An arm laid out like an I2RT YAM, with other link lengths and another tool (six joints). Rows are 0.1 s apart.
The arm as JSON. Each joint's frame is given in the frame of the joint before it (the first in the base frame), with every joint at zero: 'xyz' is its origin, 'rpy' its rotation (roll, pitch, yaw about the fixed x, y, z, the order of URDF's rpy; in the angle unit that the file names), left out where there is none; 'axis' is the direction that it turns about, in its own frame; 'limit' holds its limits. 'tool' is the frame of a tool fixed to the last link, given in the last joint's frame.
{
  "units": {
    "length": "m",
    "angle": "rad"
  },
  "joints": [
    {
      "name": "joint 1",
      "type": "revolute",
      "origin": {
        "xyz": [
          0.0,
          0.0,
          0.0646
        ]
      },
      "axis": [
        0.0,
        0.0,
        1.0
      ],
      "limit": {
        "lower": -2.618,
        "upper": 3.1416
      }
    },
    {
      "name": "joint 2",
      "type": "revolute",
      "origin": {
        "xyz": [
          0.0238,
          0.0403,
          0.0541
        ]
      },
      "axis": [
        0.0,
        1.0,
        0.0
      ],
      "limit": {
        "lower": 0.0,
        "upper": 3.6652
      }
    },
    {
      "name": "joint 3",
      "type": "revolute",
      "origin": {
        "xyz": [
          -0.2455,
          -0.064,
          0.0
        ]
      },
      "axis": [
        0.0,
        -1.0,
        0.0
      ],
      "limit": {
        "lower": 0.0,
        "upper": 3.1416
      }
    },
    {
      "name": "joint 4",
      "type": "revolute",
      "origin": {
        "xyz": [
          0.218,
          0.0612,
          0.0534
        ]
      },
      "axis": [
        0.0,
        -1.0,
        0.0
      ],
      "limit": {
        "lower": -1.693,
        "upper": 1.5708
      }
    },
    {
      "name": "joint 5",
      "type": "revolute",
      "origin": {
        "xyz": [
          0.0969,
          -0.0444,
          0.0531
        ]
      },
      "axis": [
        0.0,
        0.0,
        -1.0
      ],
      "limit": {
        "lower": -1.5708,
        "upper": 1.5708
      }
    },
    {
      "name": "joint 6",
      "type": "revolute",
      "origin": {
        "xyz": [
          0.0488,
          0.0,
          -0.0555
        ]
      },
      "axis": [
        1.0,
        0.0,
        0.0
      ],
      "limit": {
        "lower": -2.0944,
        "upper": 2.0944
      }
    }
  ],
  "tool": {
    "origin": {
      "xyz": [
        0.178,
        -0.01,
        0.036
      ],
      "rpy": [
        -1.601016,
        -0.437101,
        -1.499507
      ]
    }
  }
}
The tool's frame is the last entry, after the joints.
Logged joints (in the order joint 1, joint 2, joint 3, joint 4, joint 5, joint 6), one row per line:
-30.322, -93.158, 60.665, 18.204, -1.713, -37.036
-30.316, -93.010, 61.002, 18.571, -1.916, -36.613
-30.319, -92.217, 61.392, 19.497, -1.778, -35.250
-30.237, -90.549, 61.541, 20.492, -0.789, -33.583
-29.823, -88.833, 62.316, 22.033, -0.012, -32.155
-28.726, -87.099, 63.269, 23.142, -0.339, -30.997
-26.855, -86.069, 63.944, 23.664, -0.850, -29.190
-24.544, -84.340, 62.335, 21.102, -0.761, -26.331
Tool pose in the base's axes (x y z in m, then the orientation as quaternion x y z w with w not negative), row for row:
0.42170, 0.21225, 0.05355, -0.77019, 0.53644, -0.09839, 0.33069
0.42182, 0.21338, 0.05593, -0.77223, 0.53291, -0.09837, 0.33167
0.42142, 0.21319, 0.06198, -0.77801, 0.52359, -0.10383, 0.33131
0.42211, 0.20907, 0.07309, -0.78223, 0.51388, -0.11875, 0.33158
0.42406, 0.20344, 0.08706, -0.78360, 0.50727, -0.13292, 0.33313
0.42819, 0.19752, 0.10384, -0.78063, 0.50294, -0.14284, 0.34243
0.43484, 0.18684, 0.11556, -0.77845, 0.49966, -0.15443, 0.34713
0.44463, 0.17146, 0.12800, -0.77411, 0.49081, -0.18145, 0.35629
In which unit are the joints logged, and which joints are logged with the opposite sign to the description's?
The joints are logged in degrees. Opposite sign: joint 1, joint 2, joint 4, joint 6.
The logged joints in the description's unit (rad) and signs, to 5 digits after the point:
0.52922, 1.62591, 1.05880, -0.31772, -0.02990, 0.64640
0.52911, 1.62333, 1.06469, -0.32413, -0.03344, 0.63902
0.52917, 1.60949, 1.07149, -0.34029, -0.03103, 0.61523
0.52774, 1.58038, 1.07409, -0.35765, -0.01377, 0.58613
0.52051, 1.55043, 1.08762, -0.38455, -0.00021, 0.56121
0.50136, 1.52016, 1.10425, -0.40390, -0.00592, 0.54100
0.46871, 1.50219, 1.11603, -0.41301, -0.01484, 0.50946
0.42837, 1.47201, 1.08795, -0.36830, -0.01328, 0.45956

